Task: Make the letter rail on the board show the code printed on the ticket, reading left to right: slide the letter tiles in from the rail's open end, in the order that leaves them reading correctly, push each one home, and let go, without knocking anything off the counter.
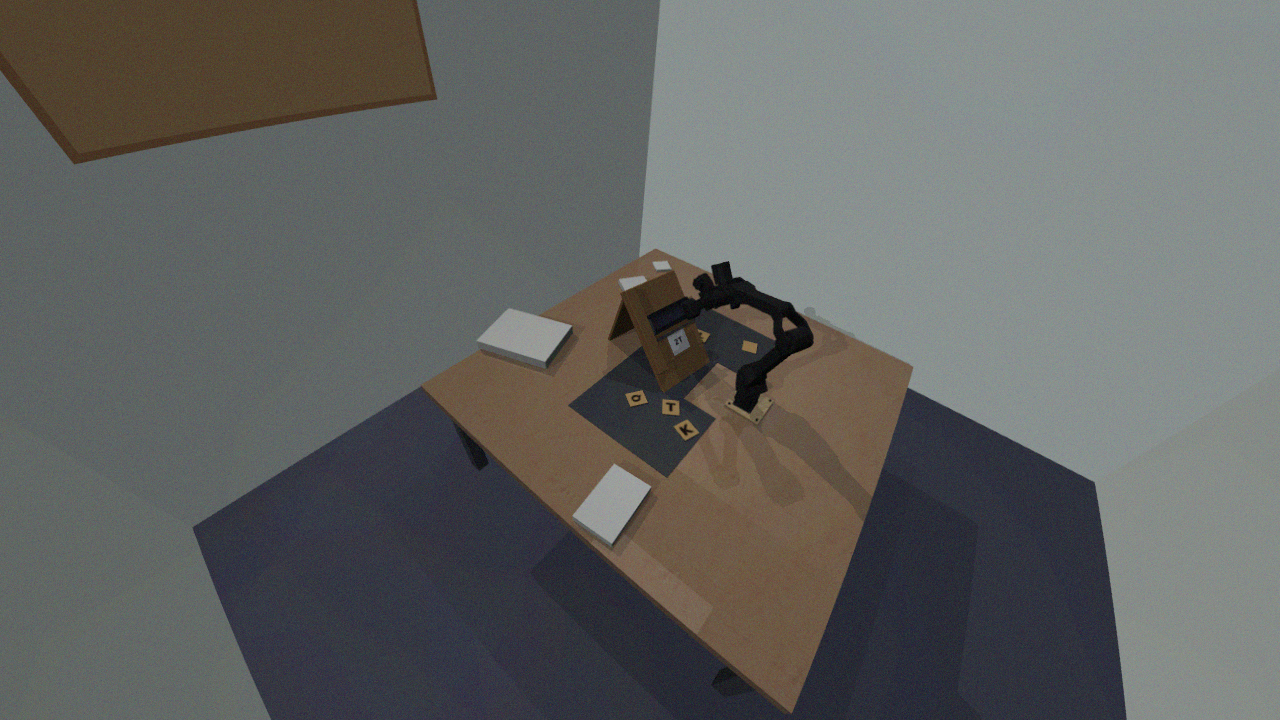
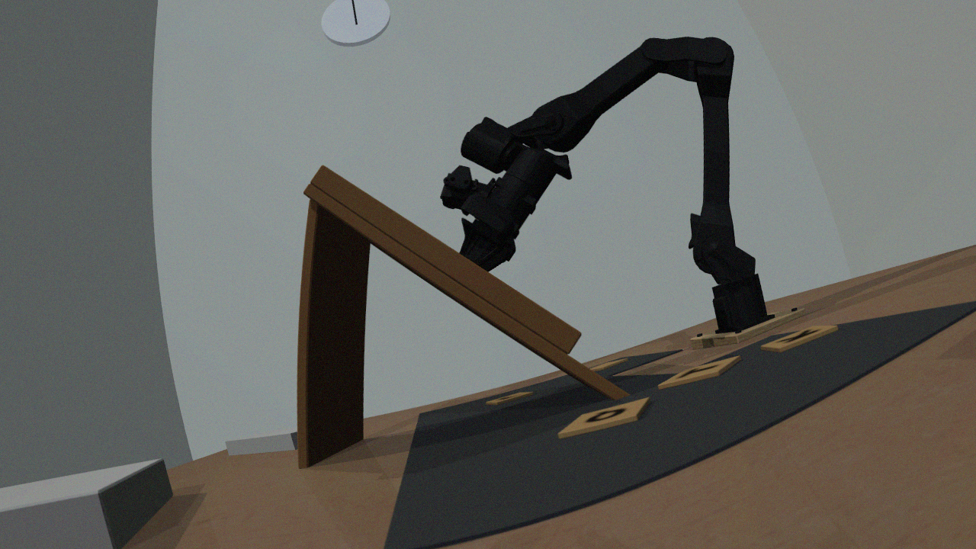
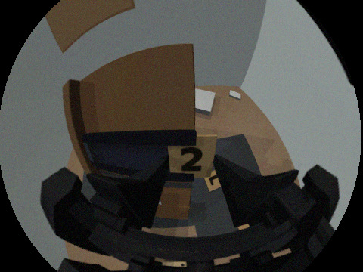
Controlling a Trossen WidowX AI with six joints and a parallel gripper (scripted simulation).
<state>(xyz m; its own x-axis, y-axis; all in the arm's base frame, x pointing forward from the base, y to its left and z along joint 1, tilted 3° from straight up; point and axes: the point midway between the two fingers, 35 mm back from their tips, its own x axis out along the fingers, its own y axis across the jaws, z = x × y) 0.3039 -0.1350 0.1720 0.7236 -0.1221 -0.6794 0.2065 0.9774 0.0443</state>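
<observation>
Right now my gripper tip is 30 mm past the white ticket, 110 mm to the right of it and 70 mm above it. Also, from my gripper tip: tile marked T: 140 mm behind, 300 mm to the left, 170 mm below; tile marked 2: right at my gripper tip; dark mat: 120 mm behind, 120 mm to the left, 170 mm below.
</observation>
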